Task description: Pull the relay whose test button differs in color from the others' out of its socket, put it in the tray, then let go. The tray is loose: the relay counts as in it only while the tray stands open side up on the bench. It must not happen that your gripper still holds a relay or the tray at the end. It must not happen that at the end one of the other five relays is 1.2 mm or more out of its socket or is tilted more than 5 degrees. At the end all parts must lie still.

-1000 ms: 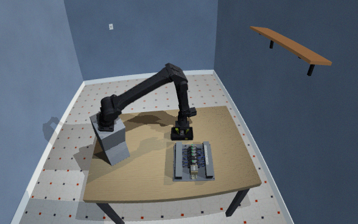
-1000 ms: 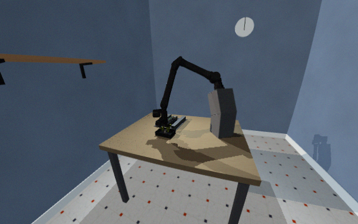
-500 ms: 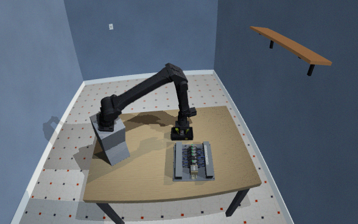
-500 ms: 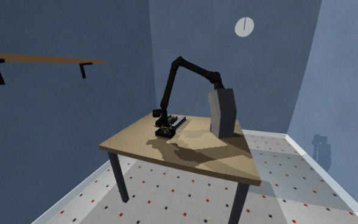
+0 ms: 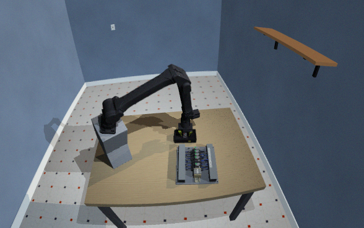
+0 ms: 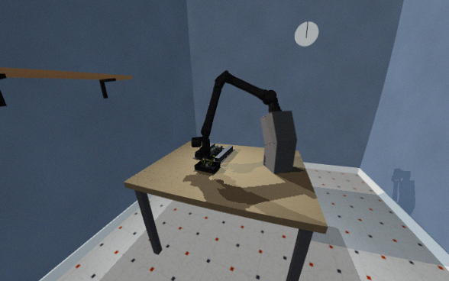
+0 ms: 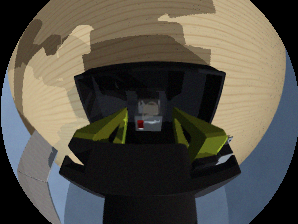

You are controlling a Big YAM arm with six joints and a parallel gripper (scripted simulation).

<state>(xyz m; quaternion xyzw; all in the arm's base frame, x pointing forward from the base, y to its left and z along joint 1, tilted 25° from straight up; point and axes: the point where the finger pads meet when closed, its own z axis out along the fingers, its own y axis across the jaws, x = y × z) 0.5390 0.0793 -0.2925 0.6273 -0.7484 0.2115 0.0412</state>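
My hand is right at the relay. The rest, counted from my hand: black tray (1 cm below).
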